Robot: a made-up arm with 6 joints.
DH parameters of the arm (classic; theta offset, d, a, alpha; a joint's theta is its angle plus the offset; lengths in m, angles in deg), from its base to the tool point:
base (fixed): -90 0.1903 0 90
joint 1: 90 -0.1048 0.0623 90
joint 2: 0 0.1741 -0.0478 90
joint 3: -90 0.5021 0.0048 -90
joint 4: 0 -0.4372 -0.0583 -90
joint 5: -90 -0.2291 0.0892 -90
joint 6: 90 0.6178 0.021 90
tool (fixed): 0 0.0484 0 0
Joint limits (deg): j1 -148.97..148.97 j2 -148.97..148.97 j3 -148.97..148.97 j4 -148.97..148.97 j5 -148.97..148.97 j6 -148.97..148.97
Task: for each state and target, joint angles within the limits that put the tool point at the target. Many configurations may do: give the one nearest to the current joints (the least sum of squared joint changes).
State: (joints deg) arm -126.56 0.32 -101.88 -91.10 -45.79 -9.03
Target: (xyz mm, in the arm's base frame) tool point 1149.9 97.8 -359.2
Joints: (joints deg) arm -138.39 6.10 -92.78 -86.62 -2.15 -7.48
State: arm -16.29 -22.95 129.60 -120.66 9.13 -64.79
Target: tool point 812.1 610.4 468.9
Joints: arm -30.08 -14.07 133.87 -137.25 33.81 -64.61
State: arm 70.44 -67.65 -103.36 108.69 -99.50 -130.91
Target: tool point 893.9 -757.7 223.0
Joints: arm 68.89 -34.39 -107.19 88.13 -138.43 -127.23
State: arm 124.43 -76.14 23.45 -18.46 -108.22 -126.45
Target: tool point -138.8 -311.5 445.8
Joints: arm 87.12 -51.25 74.58 -63.42 -128.71 -124.57
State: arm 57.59 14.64 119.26 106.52 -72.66 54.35
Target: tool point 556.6 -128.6 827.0
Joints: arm 39.00 26.80 123.82 105.72 -88.28 53.32
